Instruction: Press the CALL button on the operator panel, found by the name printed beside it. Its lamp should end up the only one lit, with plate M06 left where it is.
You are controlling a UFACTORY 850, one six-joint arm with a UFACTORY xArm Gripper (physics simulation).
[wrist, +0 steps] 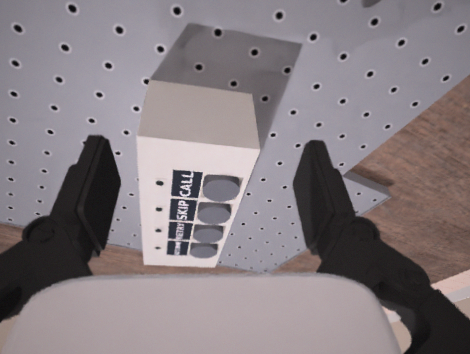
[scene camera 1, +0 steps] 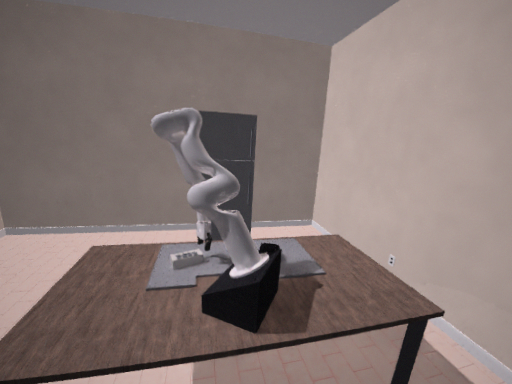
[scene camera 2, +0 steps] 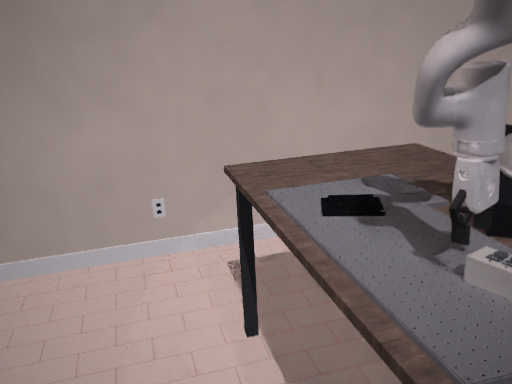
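The white operator panel [scene camera 1: 186, 260] [scene camera 2: 486, 275] [wrist: 197, 117] stands on the grey perforated mat [scene camera 1: 300, 257] [scene camera 2: 360, 250] [wrist: 30, 155]. In the wrist view, the grey CALL button [wrist: 221, 188] is beside the CALL label [wrist: 187, 184], at the panel's far end. SKIP, RETRY and a fourth, hard-to-read label follow in the row. The small lamp in the CALL row [wrist: 159, 183] and the other lamps look dark. My gripper [scene camera 1: 204, 243] [scene camera 2: 460, 232] [wrist: 209, 160] is open and empty above the panel; its fingers appear on either side of it in the wrist view.
A flat black plate [scene camera 2: 352, 205] lies on the mat, away from the panel; no M06 marking is readable. The black robot base [scene camera 1: 245, 302] stands on the wooden table [scene camera 1: 125, 320] [scene camera 2: 315, 265]. A dark cabinet [scene camera 1: 227, 135] stands behind the table.
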